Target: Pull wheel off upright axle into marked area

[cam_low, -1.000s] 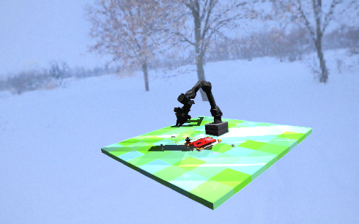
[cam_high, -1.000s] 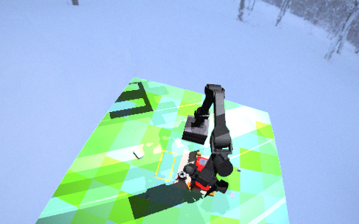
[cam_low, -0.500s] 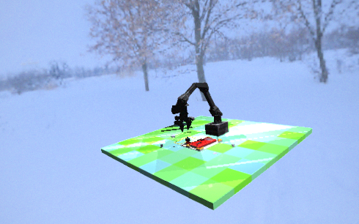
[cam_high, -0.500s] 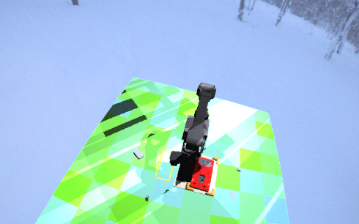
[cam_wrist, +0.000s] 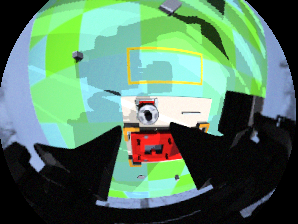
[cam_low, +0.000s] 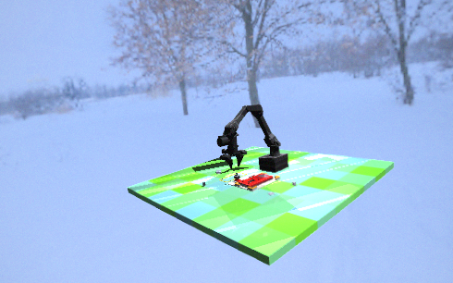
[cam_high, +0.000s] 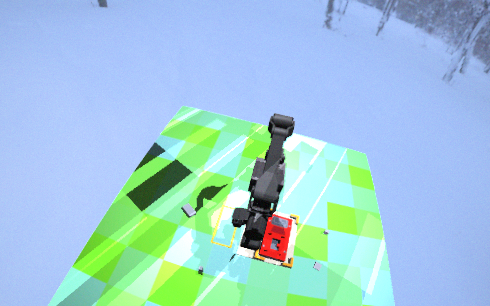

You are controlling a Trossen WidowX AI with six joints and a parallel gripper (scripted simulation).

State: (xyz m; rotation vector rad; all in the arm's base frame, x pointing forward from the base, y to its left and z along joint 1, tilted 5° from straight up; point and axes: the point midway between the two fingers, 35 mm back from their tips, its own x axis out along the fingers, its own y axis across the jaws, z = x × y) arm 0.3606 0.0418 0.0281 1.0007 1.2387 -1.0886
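My gripper tip is 6 cm above the wheel and 1 cm past it. From my gripper tip the other things lie so: small grey block: 28 cm to the right, 9 cm below, 2 cm behind; then dark axle stand: 6 cm below, 1 cm behind.
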